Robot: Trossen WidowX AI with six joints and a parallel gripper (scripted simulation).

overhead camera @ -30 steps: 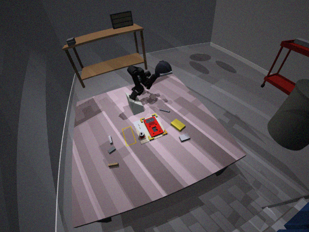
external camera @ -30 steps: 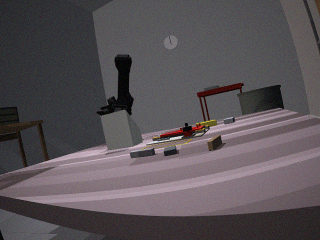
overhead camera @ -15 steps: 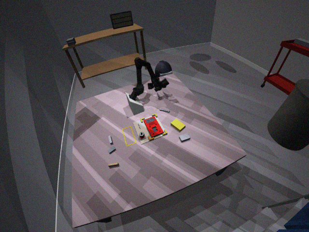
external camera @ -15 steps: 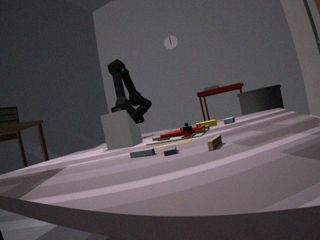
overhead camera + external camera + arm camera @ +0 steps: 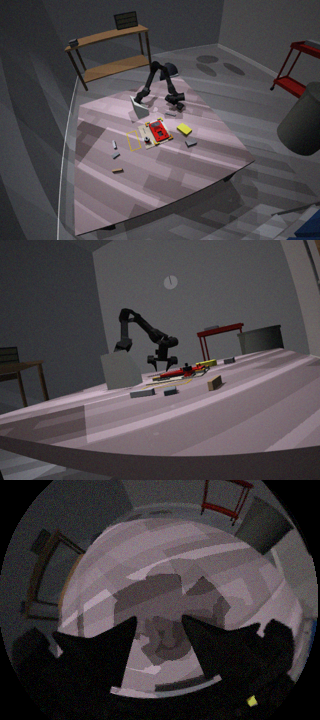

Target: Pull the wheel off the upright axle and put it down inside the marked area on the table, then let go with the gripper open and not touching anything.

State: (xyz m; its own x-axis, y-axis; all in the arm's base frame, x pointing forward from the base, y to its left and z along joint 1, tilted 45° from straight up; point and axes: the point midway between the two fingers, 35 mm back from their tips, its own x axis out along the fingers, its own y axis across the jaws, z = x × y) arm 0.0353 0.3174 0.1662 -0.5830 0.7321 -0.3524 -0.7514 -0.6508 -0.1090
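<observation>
The wheel lies 330 mm ahead of my gripper tip, 350 mm to the right of it and 20 mm above it. Also, from my gripper tip: yellow block (310 mm ahead, 30 mm to the right); then upright axle (330 mm ahead, 350 mm to the right, 20 mm above); then wooden block (510 mm ahead, 610 mm to the right).
</observation>
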